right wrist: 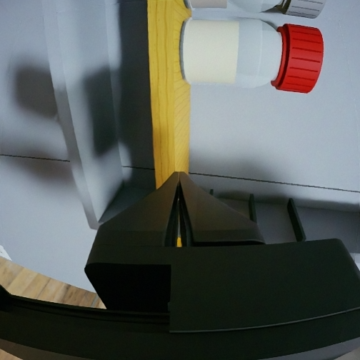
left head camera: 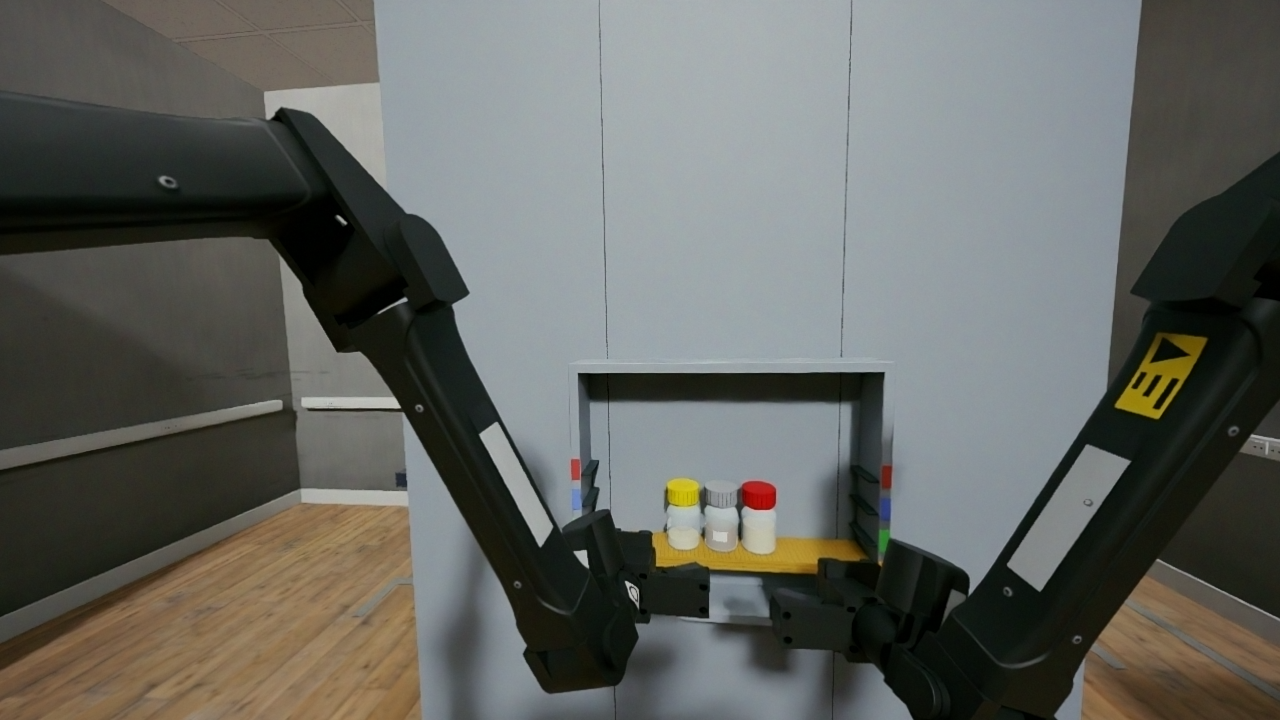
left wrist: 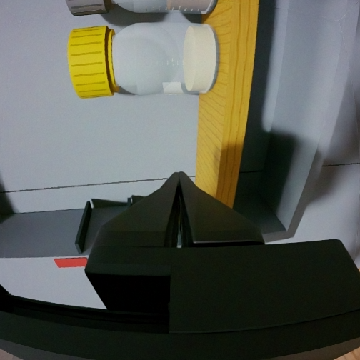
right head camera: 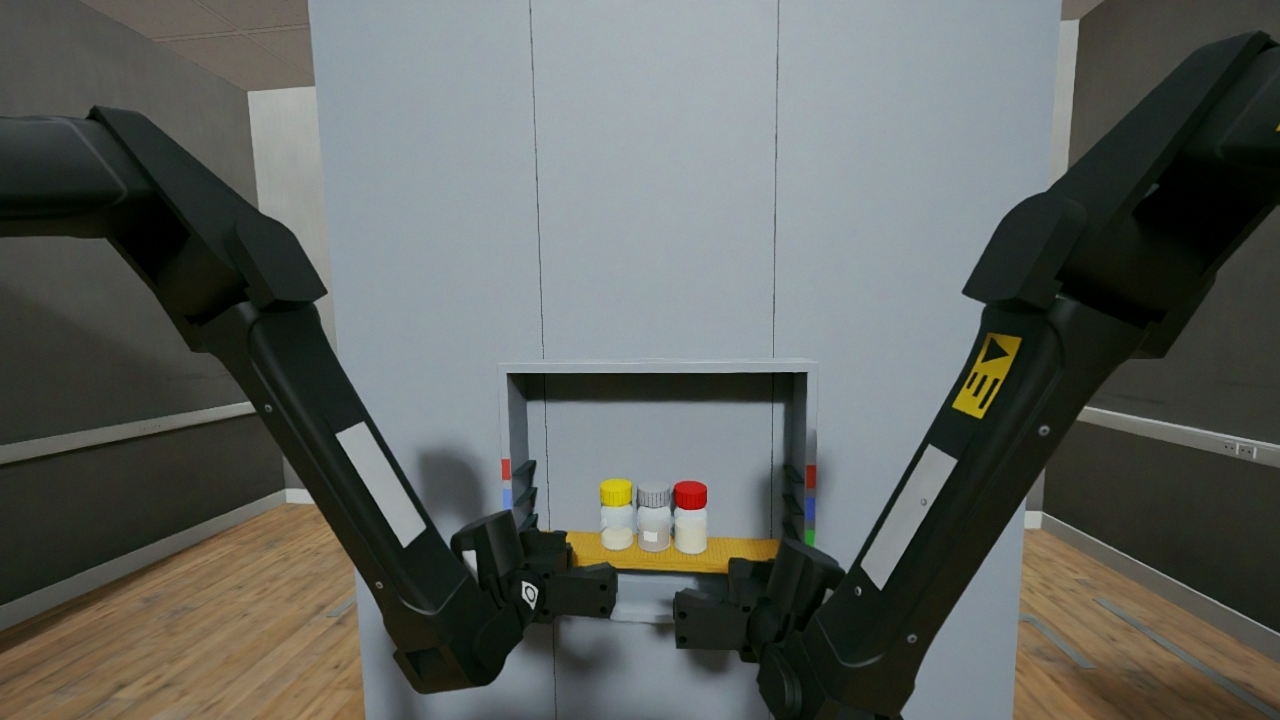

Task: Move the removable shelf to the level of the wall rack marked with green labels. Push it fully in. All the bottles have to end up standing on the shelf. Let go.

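Observation:
The yellow wooden shelf (left head camera: 805,553) (right head camera: 733,548) (left wrist: 225,125) (right wrist: 167,115) lies level in the wall rack (left head camera: 729,366) (right head camera: 657,366), below the three side rails seen in the right wrist view. A green label (left head camera: 883,540) (right head camera: 809,537) shows on the rack's right post. Yellow-capped (left head camera: 682,517) (right head camera: 615,517) (left wrist: 150,60), grey-capped (left head camera: 721,519) (right head camera: 653,519) and red-capped (left head camera: 759,521) (right head camera: 690,521) (right wrist: 235,52) bottles stand on the shelf. My left gripper (left wrist: 178,180) is shut and empty at the shelf's left end. My right gripper (right wrist: 178,180) is shut and empty at its right end. Both hide the shelf's ends.
Red labels (left head camera: 886,476) (right head camera: 810,475) and blue labels (left head camera: 885,508) (right head camera: 810,508) mark the levels above green on the right post. The rack's bottom board (left wrist: 305,125) (right wrist: 82,135) runs below the shelf. A grey wall (left head camera: 716,179) (right head camera: 653,179) stands behind.

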